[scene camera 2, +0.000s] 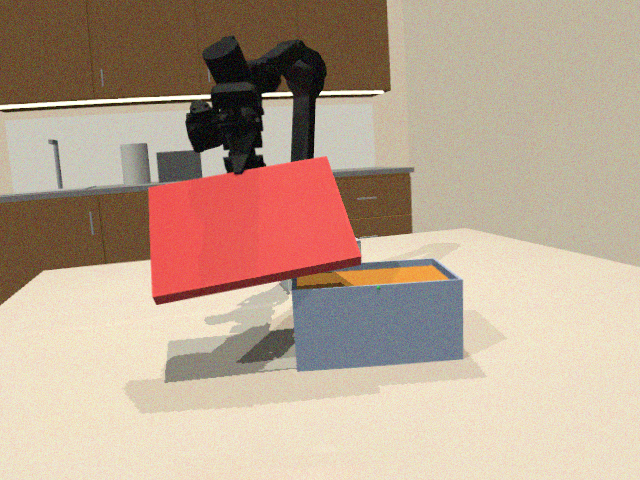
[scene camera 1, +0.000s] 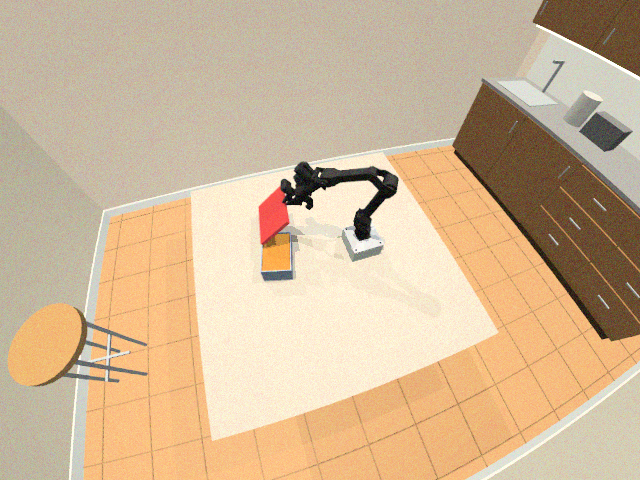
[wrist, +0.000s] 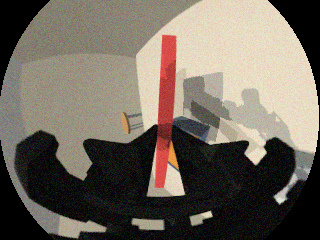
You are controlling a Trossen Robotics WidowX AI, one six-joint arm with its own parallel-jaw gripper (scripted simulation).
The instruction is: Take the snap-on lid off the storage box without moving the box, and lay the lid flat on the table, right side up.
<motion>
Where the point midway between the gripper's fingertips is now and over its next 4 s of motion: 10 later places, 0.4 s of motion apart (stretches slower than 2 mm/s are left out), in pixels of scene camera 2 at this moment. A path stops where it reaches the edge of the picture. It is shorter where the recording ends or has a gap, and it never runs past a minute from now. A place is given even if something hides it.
The gripper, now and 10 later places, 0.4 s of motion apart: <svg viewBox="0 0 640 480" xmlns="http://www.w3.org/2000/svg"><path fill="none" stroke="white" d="M239 179L222 180L205 181L189 181L173 183L157 183L151 187L153 194L155 200L155 206L156 213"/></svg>
</motion>
